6 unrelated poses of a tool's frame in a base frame.
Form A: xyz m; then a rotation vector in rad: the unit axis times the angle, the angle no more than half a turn.
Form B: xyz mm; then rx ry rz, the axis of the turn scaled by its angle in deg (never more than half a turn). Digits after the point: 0 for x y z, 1 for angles.
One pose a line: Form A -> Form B
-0.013 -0.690 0.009 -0.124 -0.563 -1.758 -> -13 -690 9 -7.1 -32.3 -100.7
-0.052 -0.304 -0.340 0.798 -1.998 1.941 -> -52 -304 -340 45.7 -114.5 111.2
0.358 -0.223 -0.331 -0.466 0.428 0.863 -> 358 -223 -331 -26.7 24.5 49.4
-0.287 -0.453 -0.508 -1.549 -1.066 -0.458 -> -287 -453 -508 -88.8 -61.1 -26.2
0.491 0.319 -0.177 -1.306 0.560 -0.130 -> 491 319 -177 -74.8 32.1 -7.4
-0.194 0.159 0.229 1.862 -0.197 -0.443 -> -194 159 229 106.7 -11.3 -25.4
